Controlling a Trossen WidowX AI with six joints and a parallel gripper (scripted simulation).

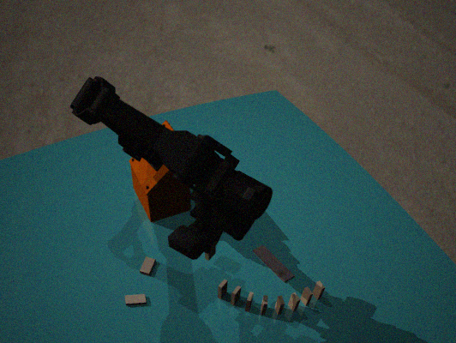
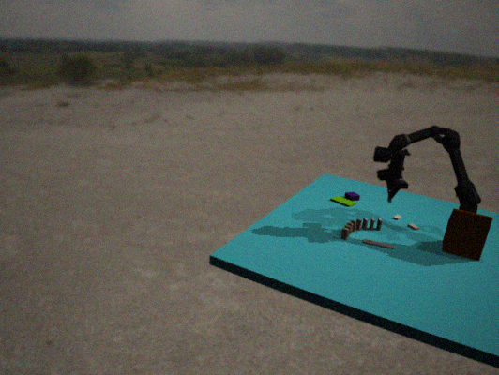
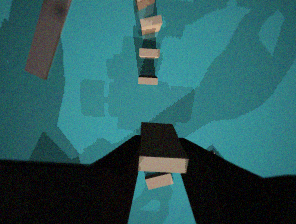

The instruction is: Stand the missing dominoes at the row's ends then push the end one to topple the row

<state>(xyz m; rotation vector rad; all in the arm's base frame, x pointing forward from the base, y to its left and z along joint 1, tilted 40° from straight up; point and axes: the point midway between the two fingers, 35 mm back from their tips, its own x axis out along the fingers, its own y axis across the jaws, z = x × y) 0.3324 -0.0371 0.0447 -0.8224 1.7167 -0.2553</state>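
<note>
My gripper tip is 24 cm to the left of the green slab, 23 cm short of it and 16 cm above it. Round my gripper tip: flat grey strip: 18 cm to the left, 16 cm below, 1 cm ahead; then purple block: 32 cm to the right, 19 cm ahead, 15 cm below.
</note>
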